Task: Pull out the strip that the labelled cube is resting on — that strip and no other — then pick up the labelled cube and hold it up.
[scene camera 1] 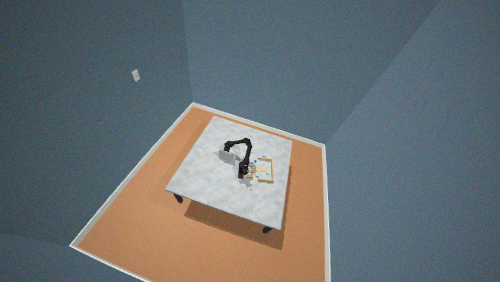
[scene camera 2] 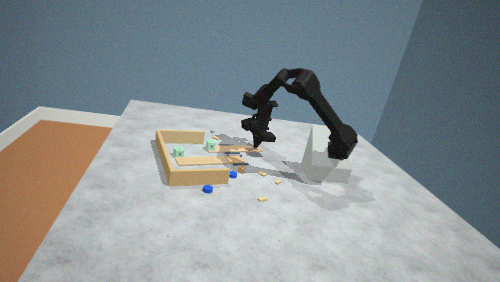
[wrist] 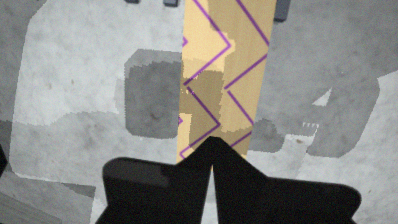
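Visible: a wooden frame, a strip and my gripper.
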